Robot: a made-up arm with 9 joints. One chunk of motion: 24 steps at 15 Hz.
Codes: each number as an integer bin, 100 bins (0 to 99) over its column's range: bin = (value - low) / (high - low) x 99, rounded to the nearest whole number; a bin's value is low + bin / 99 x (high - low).
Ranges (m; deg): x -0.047..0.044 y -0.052..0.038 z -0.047..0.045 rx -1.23..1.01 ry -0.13..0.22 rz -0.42..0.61
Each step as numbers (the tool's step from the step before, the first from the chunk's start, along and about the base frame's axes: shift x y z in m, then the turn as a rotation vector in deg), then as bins.
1 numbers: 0.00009 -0.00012 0.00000 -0.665 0.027 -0.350
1 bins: 51 57 51 25 44 7
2 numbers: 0.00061 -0.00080 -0.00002 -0.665 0.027 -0.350
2 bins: 52 56 51 25 44 7
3 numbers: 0.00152 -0.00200 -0.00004 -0.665 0.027 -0.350
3 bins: 53 55 51 25 44 7
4 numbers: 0.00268 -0.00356 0.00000 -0.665 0.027 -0.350
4 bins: 54 53 51 25 44 7
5 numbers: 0.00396 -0.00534 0.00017 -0.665 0.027 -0.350
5 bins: 55 51 51 25 44 7
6 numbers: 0.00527 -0.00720 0.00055 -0.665 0.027 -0.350
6 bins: 57 49 51 25 44 7
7 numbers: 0.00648 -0.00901 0.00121 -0.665 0.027 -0.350
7 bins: 58 47 52 25 44 7
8 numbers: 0.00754 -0.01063 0.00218 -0.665 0.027 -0.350
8 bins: 59 46 53 25 44 7
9 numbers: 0.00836 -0.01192 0.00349 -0.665 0.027 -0.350
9 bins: 60 44 54 25 44 7
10 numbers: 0.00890 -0.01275 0.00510 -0.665 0.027 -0.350
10 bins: 61 43 56 25 44 7
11 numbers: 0.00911 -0.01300 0.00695 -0.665 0.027 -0.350
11 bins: 61 43 58 25 44 7
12 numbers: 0.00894 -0.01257 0.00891 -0.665 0.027 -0.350
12 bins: 61 43 60 25 44 7
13 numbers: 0.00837 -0.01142 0.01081 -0.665 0.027 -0.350
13 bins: 60 45 62 25 44 7
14 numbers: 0.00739 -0.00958 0.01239 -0.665 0.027 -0.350
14 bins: 59 47 64 25 44 7
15 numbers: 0.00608 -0.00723 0.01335 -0.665 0.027 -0.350
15 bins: 58 49 65 25 44 7
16 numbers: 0.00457 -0.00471 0.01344 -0.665 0.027 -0.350
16 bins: 56 52 65 25 44 7
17 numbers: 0.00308 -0.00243 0.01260 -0.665 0.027 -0.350
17 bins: 54 55 64 25 44 7
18 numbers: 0.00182 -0.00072 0.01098 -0.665 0.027 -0.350
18 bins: 53 56 62 25 44 7
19 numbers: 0.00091 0.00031 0.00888 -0.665 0.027 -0.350
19 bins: 52 58 60 25 44 7
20 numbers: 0.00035 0.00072 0.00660 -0.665 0.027 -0.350
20 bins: 52 58 58 25 44 7
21 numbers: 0.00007 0.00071 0.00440 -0.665 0.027 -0.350
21 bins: 51 58 55 25 44 7
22 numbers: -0.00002 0.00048 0.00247 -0.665 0.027 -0.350
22 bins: 51 58 53 25 44 7
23 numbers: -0.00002 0.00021 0.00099 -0.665 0.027 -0.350
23 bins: 51 57 52 25 44 7
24 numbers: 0.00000 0.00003 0.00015 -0.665 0.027 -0.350
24 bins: 51 57 51 25 44 7
